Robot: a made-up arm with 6 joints.
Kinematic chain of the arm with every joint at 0, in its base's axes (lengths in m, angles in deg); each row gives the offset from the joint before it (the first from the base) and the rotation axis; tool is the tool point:
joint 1: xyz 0 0 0.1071 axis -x
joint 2: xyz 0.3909 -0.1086 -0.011 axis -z
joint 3: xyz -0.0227 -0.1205 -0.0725 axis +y
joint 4: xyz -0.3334 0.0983 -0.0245 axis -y
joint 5: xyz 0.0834 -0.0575 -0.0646 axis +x
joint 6: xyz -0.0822 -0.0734 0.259 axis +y
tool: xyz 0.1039 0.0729 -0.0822
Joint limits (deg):
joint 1: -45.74..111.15
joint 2: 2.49..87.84
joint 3: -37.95..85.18
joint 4: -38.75..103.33
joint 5: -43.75..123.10
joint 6: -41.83..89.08
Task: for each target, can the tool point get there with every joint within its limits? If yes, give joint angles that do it. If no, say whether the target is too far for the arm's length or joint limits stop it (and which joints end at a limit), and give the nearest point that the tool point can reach.
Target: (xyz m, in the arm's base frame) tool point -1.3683 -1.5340 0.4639
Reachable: no: too far | nearest point -0.0998 -0.4497 0.2117 | short by 1.688 m
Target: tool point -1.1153 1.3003 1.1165
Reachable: no: too far | nearest point -0.0554 0.3021 0.3721 | short by 1.635 m
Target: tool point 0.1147 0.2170 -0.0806
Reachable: yes | joints -1.16 68.26 -20.01 8.32 24.61 74.97
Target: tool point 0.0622 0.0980 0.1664
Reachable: yes | joints -31.36 48.45 8.83 50.29 8.03 45.50
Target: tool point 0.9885 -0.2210 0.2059
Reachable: no: joint limits stop it (at a limit: joint 2, joint 3, joint 6) | nearest point 0.5538 -0.2573 0.2221 | short by 0.437 m
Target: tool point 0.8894 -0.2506 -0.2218
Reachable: no: joint limits stop it (at a limit: joint 2, joint 3, joint 5, joint 6) | nearest point 0.4789 -0.2461 -0.2158 | short by 0.411 m
